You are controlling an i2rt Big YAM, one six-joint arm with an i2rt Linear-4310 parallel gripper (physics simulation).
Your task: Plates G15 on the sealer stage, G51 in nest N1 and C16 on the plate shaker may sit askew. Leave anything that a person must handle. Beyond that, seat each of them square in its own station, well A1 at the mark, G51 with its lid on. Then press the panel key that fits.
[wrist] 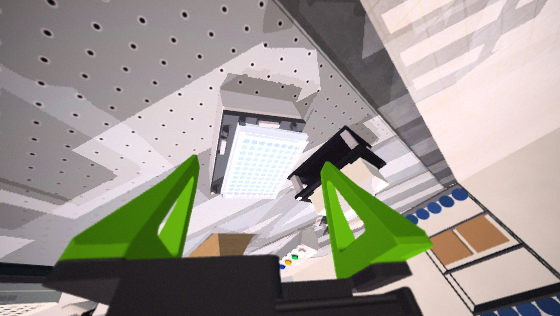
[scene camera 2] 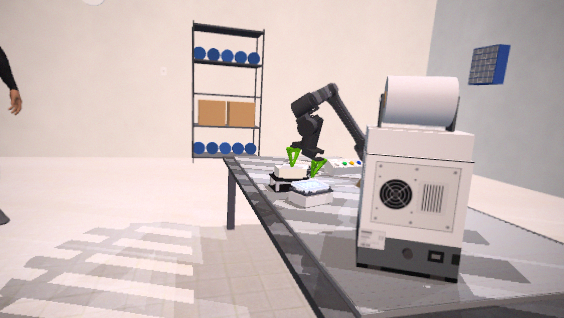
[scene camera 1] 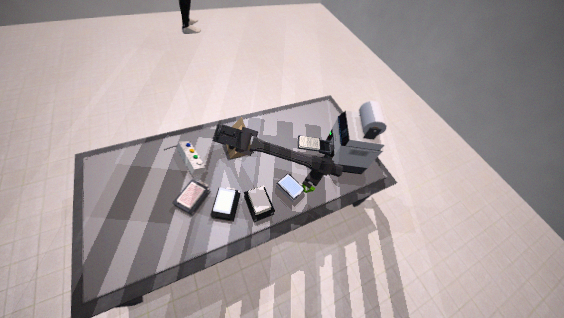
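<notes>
My gripper (scene camera 1: 308,189) (scene camera 2: 303,170) (wrist: 264,163) is open and empty, above and beside the pale blue plate. That plate (scene camera 1: 290,186) (scene camera 2: 311,186) (wrist: 265,162) lies on a white box-shaped station (scene camera 2: 311,198) (wrist: 260,102), turned slightly against its dark holder in the wrist view. A cream plate (scene camera 1: 309,143) lies on the dark stage of the sealer (scene camera 1: 359,154) (scene camera 2: 415,195). Three black nests hold a pale block-like item (scene camera 1: 259,200) (scene camera 2: 290,171), a white plate (scene camera 1: 226,201) and a pink-welled plate (scene camera 1: 191,196). Labels and A1 marks are unreadable. The key panel (scene camera 1: 191,159) has blue, yellow, green and white keys.
A brown open box (scene camera 1: 232,151) (wrist: 220,245) stands near the arm's base. A large white roll (scene camera 1: 371,116) (scene camera 2: 421,101) sits on the sealer. The table's dark front edge (scene camera 1: 240,245) runs past the nests. A person (scene camera 1: 185,15) stands beyond the table.
</notes>
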